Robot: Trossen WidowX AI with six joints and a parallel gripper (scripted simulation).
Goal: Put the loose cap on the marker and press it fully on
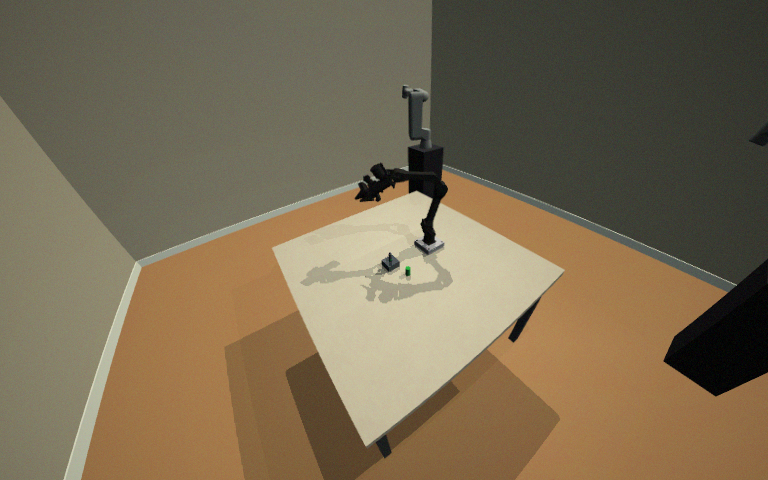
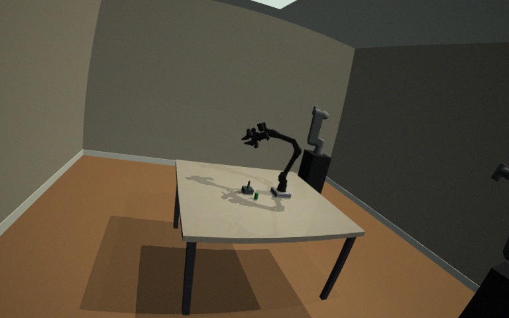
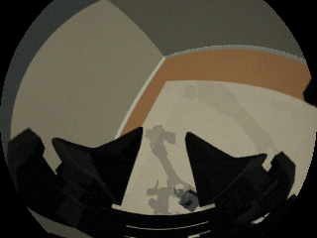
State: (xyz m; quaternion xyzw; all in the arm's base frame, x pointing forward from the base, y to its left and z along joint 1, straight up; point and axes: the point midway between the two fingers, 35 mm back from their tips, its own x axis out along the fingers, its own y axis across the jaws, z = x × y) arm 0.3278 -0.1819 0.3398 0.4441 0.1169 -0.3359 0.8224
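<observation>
The green cap lies 100 mm behind my gripper tip, 330 mm to the left of it and 330 mm below it.
</observation>
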